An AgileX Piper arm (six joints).
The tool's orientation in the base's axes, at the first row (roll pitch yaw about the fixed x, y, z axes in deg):
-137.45, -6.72, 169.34
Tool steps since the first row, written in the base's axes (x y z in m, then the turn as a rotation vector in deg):
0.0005, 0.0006, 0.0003, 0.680, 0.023, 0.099
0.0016, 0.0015, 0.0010, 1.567, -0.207, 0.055
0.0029, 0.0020, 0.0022, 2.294, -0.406, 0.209
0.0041, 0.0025, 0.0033, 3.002, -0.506, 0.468
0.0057, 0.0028, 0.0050, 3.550, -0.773, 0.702
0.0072, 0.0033, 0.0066, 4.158, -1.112, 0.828
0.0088, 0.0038, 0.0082, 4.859, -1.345, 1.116
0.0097, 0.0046, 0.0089, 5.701, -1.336, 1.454
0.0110, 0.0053, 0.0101, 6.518, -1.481, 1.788
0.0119, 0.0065, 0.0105, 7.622, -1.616, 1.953
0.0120, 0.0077, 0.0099, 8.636, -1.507, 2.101
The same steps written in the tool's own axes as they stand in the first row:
-0.0003, 0.0003, -0.0007, -0.648, -0.010, -0.230
-0.0012, 0.0005, -0.0020, -1.561, -0.098, -0.235
-0.0022, 0.0002, -0.0035, -2.289, -0.306, -0.371
-0.0032, -0.0001, -0.0049, -2.968, -0.512, -0.644
-0.0045, -0.0010, -0.0067, -3.525, -0.835, -0.757
-0.0056, -0.0016, -0.0085, -4.166, -1.134, -0.757
-0.0069, -0.0022, -0.0103, -4.859, -1.459, -0.964
-0.0076, -0.0020, -0.0115, -5.639, -1.630, -1.393
-0.0086, -0.0022, -0.0131, -6.424, -1.913, -1.715
-0.0092, -0.0016, -0.0144, -7.507, -2.059, -1.980
-0.0091, -0.0003, -0.0148, -8.460, -2.019, -2.372

